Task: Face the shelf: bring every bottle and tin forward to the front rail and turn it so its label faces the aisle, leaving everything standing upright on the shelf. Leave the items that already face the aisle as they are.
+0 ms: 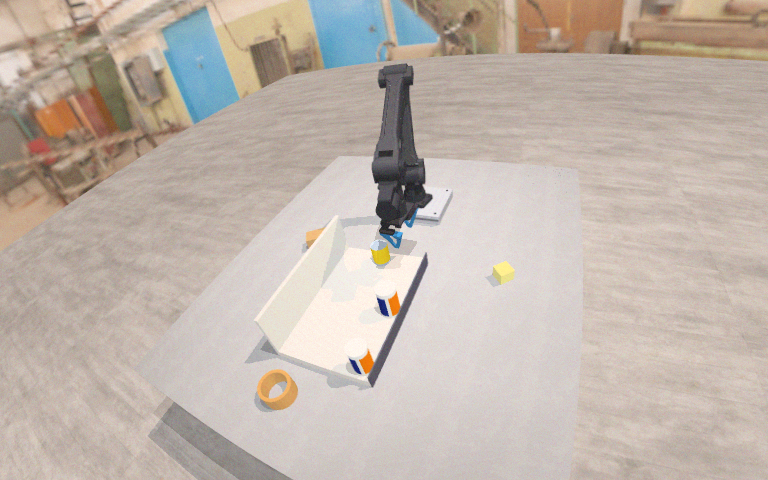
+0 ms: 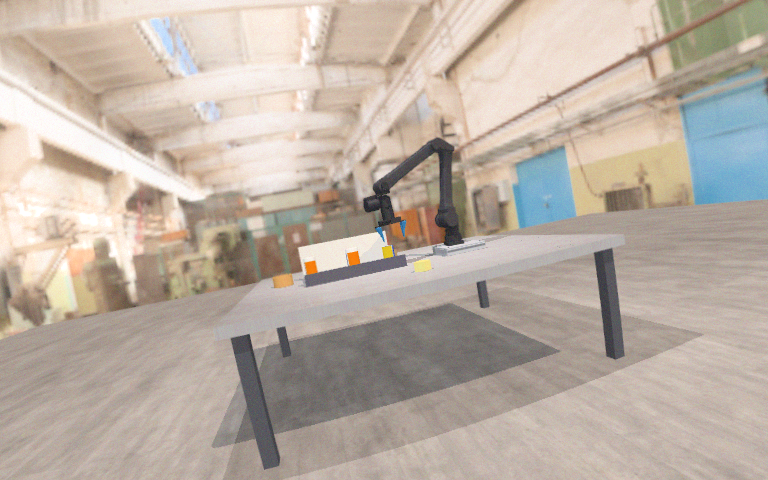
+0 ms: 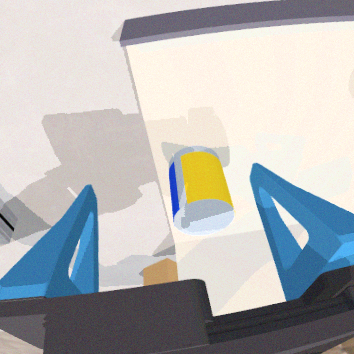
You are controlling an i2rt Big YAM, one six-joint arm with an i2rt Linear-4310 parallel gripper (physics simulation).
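Frame: origin at the arm's base, x back, y right, z up, level; metres.
Where they show: gripper, fingertip midpoint: [image 1: 403,237] [image 2: 394,239] [image 3: 173,180]; arm's base, link origin: [image 1: 415,200] [image 2: 454,243].
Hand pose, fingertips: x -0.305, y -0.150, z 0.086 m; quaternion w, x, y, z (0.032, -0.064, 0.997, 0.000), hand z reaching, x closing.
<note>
Things, the pixels of their top centre, and the offset from my fingertips. "spot": a spot on its surface instead.
- tin, top centre: [image 3: 203,218] [image 1: 378,244] [image 2: 387,246] dx -0.036, dy +0.079, dz -0.028 m
- dark front rail, top centre: [image 1: 401,306] [image 2: 355,264] dx -0.192, dy -0.102, dz -0.071 m
- white-capped bottle, top centre: [image 1: 384,287] [image 2: 351,248] dx -0.201, dy -0.068, dz +0.001 m
- similar bottle, top centre: [image 1: 355,347] [image 2: 308,257] dx -0.389, dy -0.113, dz -0.002 m
- shelf's pale back panel, surface spot: [image 1: 300,288] spot: dx -0.305, dy +0.175, dz -0.018 m
- orange ring, top centre: [image 1: 273,385] [image 2: 282,275] dx -0.567, dy +0.049, dz -0.075 m
- yellow cube, top centre: [image 1: 503,268] [image 2: 421,261] dx +0.077, dy -0.302, dz -0.087 m
- orange block, top centre: [image 3: 171,294] [image 1: 317,233] dx -0.036, dy +0.387, dz -0.075 m
A tin [image 1: 380,253] [image 2: 387,251] [image 3: 205,177] stands upright on the shelf floor near the robot's end, set back from the dark front rail [image 1: 402,322] [image 2: 356,270] [image 3: 225,20]. Its yellow side faces the rail; a blue patch shows on the side towards the shelf's near-robot end. A white-capped bottle [image 1: 388,300] [image 2: 353,257] stands upright close behind the rail, its orange side towards the aisle. A similar bottle [image 1: 360,359] [image 2: 310,267] stands upright at the far end, also orange towards the aisle. My gripper [image 1: 403,234] [image 2: 393,238] [image 3: 173,180] is open and empty, above the tin's end of the shelf.
The shelf's pale back panel [image 1: 300,288] rises opposite the rail. An orange ring [image 1: 277,390] [image 2: 283,281] lies beyond the far end. A yellow cube [image 1: 503,272] [image 2: 422,265] sits on the aisle side. An orange block [image 1: 313,237] [image 3: 161,272] is behind the back panel.
</note>
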